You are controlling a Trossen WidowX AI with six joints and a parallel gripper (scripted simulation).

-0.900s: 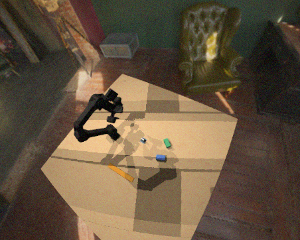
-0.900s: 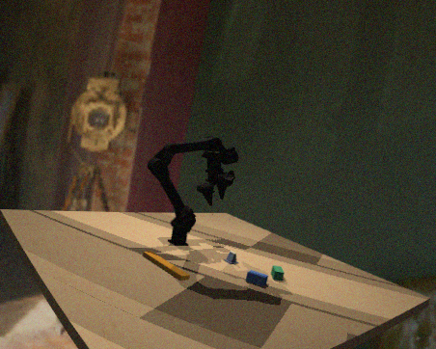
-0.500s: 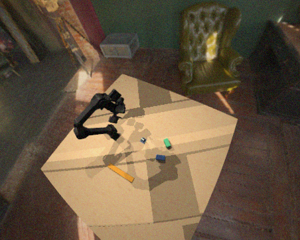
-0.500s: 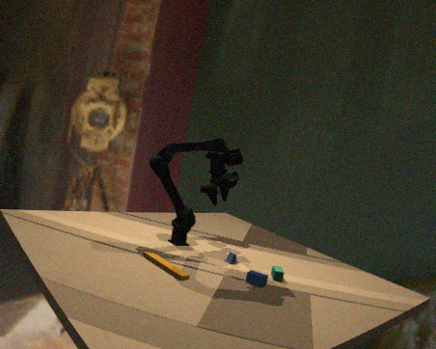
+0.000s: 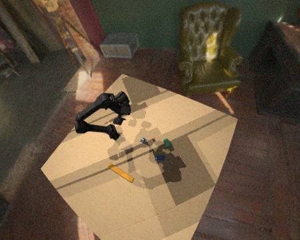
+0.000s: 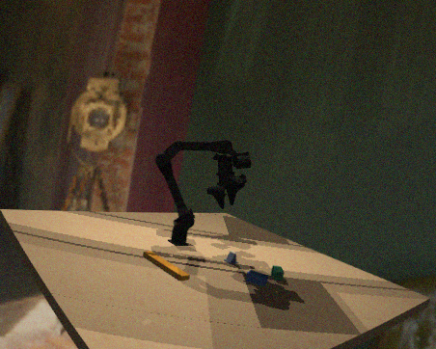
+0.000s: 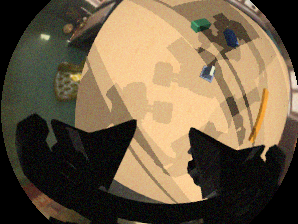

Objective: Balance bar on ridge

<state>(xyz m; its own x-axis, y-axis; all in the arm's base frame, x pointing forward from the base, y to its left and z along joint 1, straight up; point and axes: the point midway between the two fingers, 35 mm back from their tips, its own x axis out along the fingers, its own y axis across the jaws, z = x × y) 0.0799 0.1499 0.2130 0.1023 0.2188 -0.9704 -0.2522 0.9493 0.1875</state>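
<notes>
The orange bar lies 14 cm ahead of my gripper tip, 37 cm to the right of it and 17 cm below it. From my gripper tip the other things lie so: green block 33 cm ahead, 16 cm below; then blue block 34 cm ahead, 12 cm to the right, 16 cm below.
</notes>
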